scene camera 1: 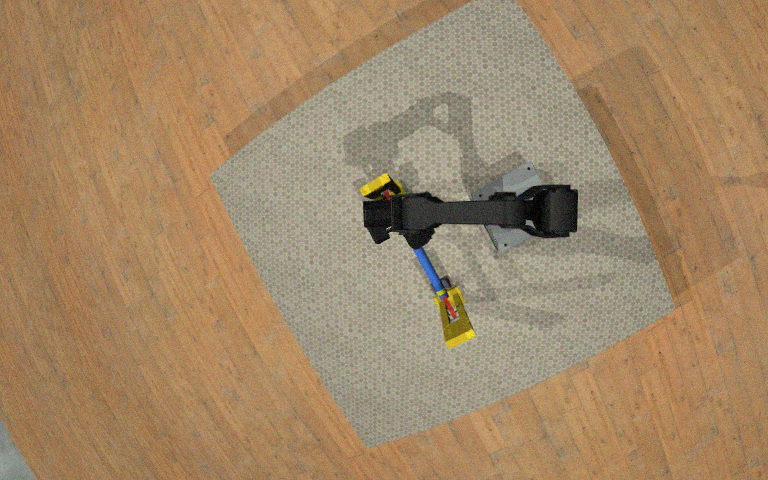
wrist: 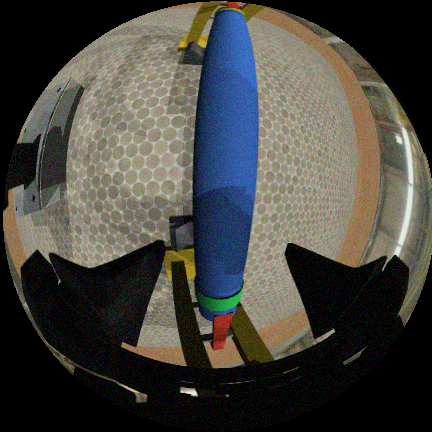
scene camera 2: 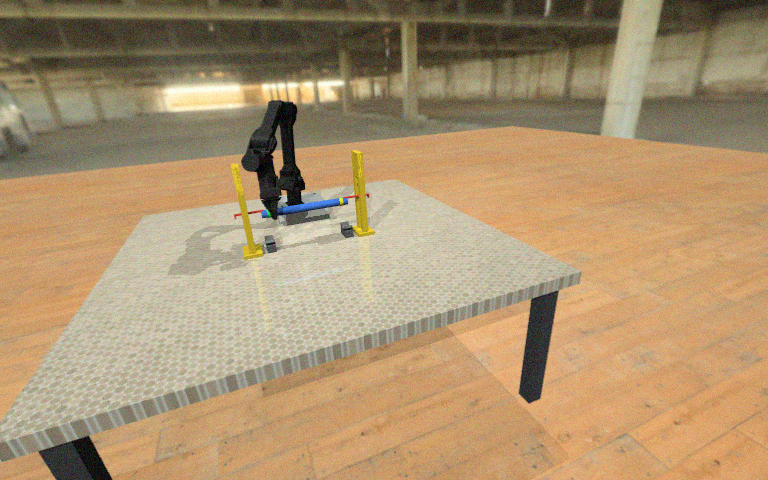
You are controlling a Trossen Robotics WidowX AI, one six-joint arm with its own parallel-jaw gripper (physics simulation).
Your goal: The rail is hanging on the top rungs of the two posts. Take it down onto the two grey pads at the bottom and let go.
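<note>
The blue rail hangs level between two yellow posts; its red ends reach into them about halfway up. One post is by the yellow-banded end, the other post by the green-banded end. Two grey pads stand low on the table inside the posts: one pad and another pad. My gripper is open, its fingers on either side of the rail near the green band, apart from it in the wrist view. In scene camera 1 the arm hides the fingers.
The arm's grey base plate is bolted to the tiled table beside the posts. The arm reaches over the rail from the base. Wooden floor surrounds the table.
</note>
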